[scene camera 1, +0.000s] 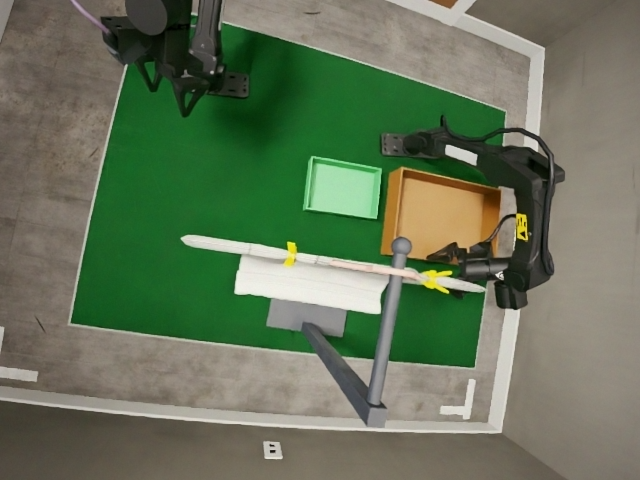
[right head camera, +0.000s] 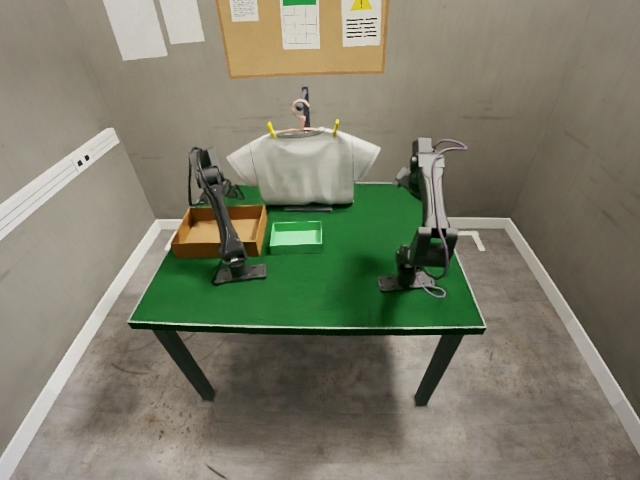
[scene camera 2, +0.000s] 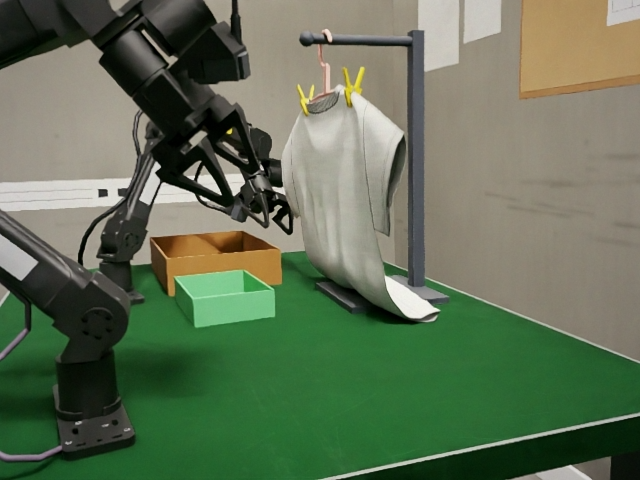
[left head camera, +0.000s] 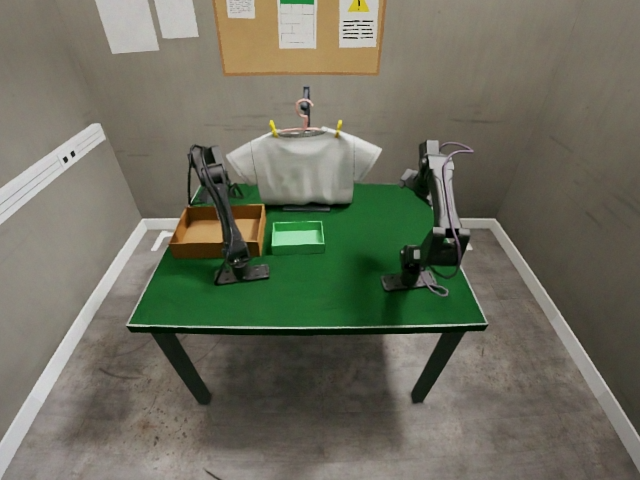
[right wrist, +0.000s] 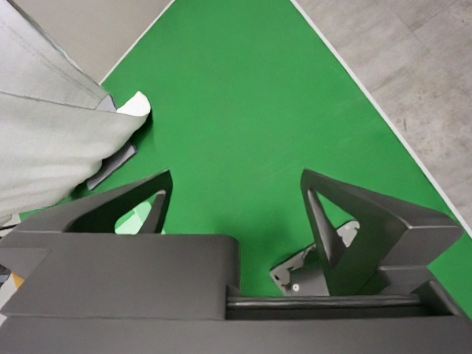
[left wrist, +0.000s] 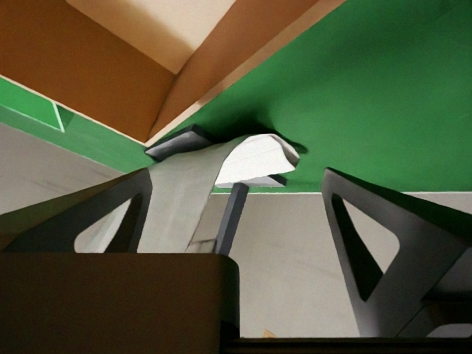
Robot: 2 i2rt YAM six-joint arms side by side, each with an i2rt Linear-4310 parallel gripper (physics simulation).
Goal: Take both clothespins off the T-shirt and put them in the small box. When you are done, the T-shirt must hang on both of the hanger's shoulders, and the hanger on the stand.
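Two yellow clothespins, one (left head camera: 272,128) (right head camera: 270,129) (scene camera 1: 436,280) (scene camera 2: 305,100) at the head views' left and one (left head camera: 339,128) (right head camera: 336,128) (scene camera 1: 291,254) (scene camera 2: 353,87) at their right, clip the white T-shirt (left head camera: 305,170) (right head camera: 305,170) (scene camera 2: 336,180) near its neckline. The pink hanger (left head camera: 305,121) (scene camera 2: 326,77) hooks on the stand's arm; its shoulders are hidden inside the shirt. The small green box (left head camera: 298,248) (scene camera 1: 341,214) (scene camera 2: 235,308) stands in front. My left gripper (left wrist: 236,177) is open, low beside the shirt's sleeve. My right gripper (right wrist: 236,176) (scene camera 1: 169,103) is open, apart from the shirt.
A larger orange-brown box (left head camera: 217,251) (scene camera 1: 392,211) (scene camera 2: 222,271) stands left of the small box in the head views, below my left arm. The grey stand (scene camera 1: 382,335) (scene camera 2: 416,155) rises behind the shirt. The shirt's lower part drapes over the stand's base.
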